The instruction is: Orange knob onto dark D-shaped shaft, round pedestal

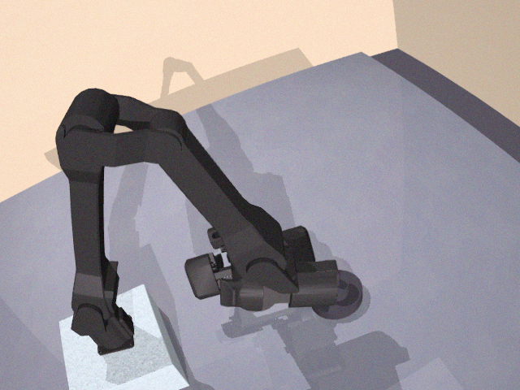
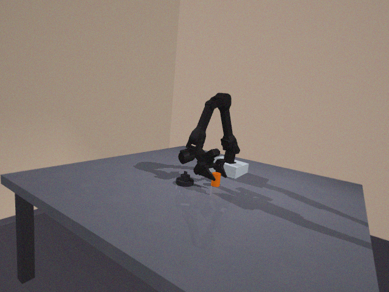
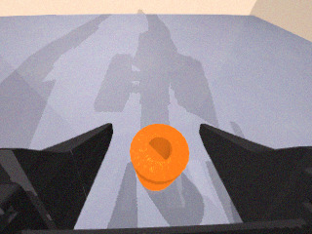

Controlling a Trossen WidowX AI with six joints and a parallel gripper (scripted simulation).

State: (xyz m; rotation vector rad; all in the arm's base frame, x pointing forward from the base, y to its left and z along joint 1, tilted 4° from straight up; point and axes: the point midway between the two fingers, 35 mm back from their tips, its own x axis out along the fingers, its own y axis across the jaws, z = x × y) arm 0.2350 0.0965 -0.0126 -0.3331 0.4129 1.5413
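My gripper tip is now 30 mm to the left of the orange knob and 10 mm above it. Also, from my gripper tip: round dark pedestal: 110 mm ahead, 120 mm to the right, 10 mm below.
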